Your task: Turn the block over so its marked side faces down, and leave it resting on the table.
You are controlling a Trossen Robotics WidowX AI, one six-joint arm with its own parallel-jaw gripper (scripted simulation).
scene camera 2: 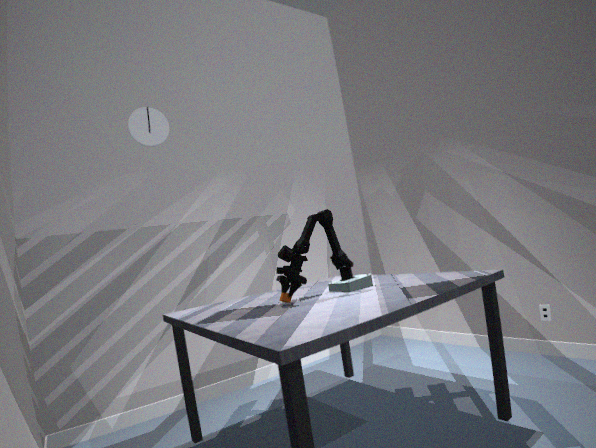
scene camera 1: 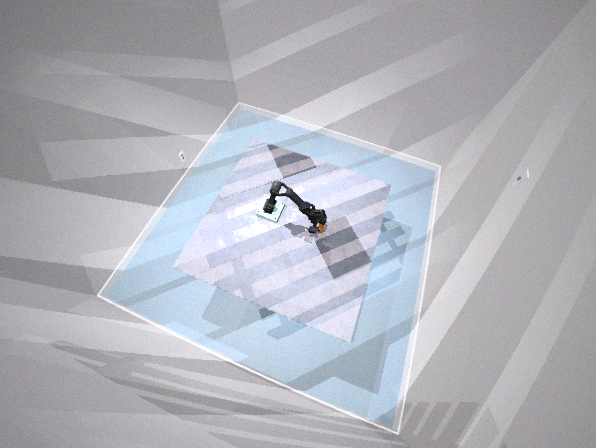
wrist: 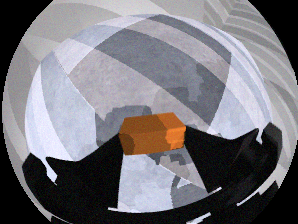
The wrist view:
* my gripper: 152, 133
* block: 140, 135, held by my gripper
